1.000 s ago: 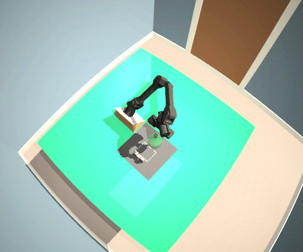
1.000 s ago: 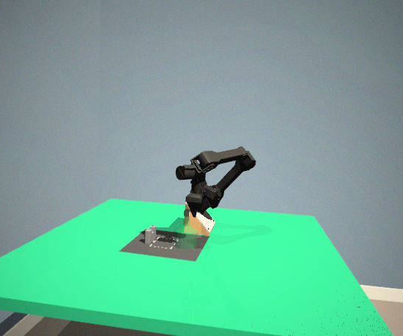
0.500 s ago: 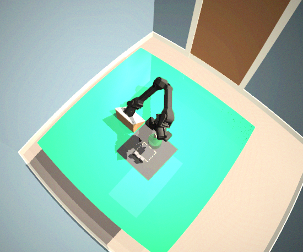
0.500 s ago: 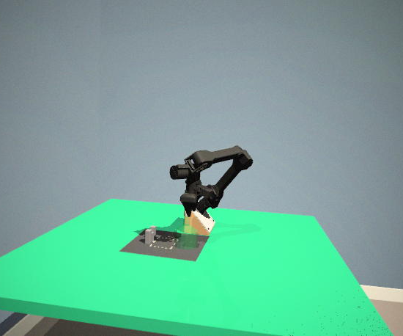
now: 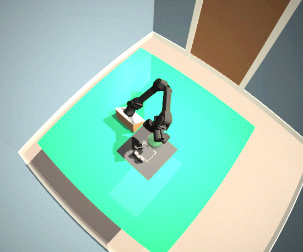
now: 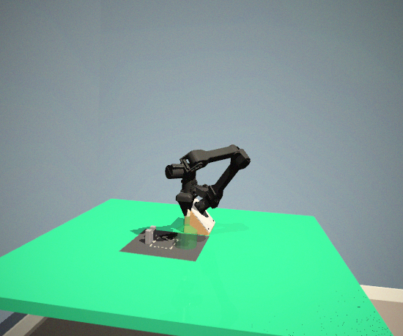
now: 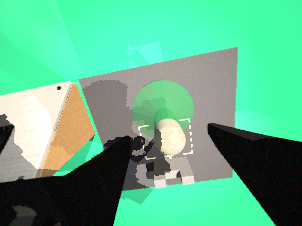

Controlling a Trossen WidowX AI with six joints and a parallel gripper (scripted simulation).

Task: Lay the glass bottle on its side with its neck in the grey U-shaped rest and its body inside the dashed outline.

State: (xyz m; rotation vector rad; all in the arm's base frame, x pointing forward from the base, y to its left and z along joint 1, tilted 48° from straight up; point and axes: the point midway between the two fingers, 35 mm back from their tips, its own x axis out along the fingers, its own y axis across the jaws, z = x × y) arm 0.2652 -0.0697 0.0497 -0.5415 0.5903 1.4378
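Now: the green glass bottle 5 cm below my gripper tip. Also, from my gripper tip: dark grey mat 14 cm below, 8 cm to the right.
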